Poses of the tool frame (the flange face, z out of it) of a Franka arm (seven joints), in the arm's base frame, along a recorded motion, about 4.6 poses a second.
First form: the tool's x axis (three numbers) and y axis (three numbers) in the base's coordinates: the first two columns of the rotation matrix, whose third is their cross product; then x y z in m.
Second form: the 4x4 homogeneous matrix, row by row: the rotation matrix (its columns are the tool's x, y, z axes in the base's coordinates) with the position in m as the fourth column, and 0 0 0 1 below. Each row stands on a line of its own. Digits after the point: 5 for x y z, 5 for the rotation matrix.
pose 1, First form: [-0.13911 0.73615 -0.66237 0.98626 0.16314 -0.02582 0.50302 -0.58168 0.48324]
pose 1, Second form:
-0.13911 0.98626 0.08905 0.50302
0.73615 0.16314 -0.65686 -0.58168
-0.66237 -0.02582 -0.74873 0.48324
0 0 0 1

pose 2, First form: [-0.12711 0.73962 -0.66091 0.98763 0.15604 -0.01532 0.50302 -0.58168 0.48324]
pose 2, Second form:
-0.12711 0.98763 0.09180 0.50302
0.73962 0.15604 -0.65468 -0.58168
-0.66091 -0.01532 -0.75031 0.48324
0 0 0 1

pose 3, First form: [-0.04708 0.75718 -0.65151 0.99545 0.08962 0.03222 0.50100 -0.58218 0.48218]
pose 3, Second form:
-0.04708 0.99545 0.08278 0.50100
0.75718 0.08962 -0.64703 -0.58218
-0.65151 0.03222 -0.75795 0.48218
0 0 0 1

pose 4, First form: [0.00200 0.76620 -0.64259 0.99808 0.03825 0.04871 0.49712 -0.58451 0.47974]
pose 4, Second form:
0.00200 0.99808 0.06190 0.49712
0.76620 0.03825 -0.64145 -0.58451
-0.64259 0.04871 -0.76465 0.47974
0 0 0 1

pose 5, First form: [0.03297 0.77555 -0.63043 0.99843 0.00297 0.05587 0.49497 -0.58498 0.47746]
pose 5, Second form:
0.03297 0.99843 0.04520 0.49497
0.77555 0.00297 -0.63128 -0.58498
-0.63043 0.05587 -0.77423 0.47746
0 0 0 1

